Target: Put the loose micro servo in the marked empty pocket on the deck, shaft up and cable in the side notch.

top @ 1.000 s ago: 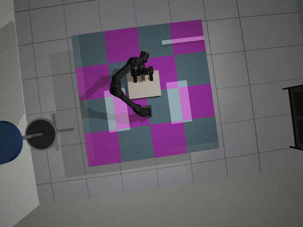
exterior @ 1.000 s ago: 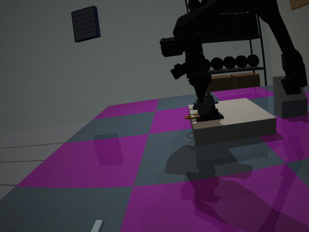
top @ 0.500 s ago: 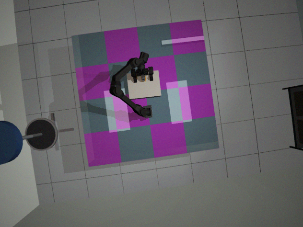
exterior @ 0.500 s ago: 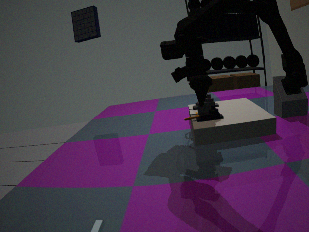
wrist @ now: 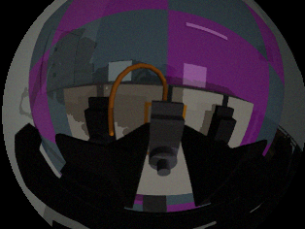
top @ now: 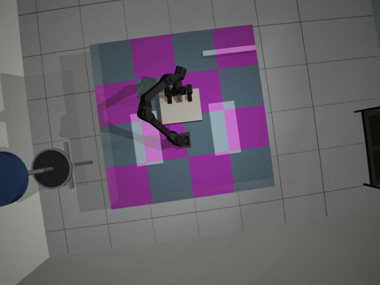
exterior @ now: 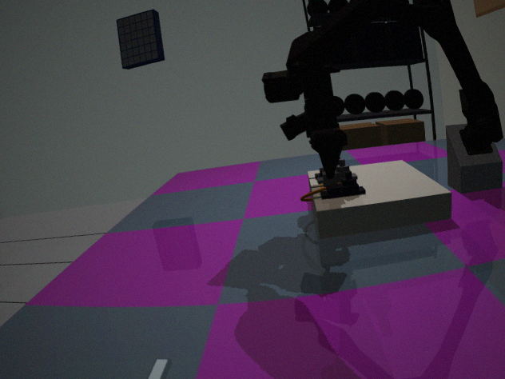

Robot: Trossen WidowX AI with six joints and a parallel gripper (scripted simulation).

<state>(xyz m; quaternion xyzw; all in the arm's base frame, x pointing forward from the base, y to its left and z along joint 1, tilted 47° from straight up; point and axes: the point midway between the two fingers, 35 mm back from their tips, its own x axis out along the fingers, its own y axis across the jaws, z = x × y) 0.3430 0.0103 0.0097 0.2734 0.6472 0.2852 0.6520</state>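
The beige deck is 12 cm behind my gripper tip and 4 cm below it.
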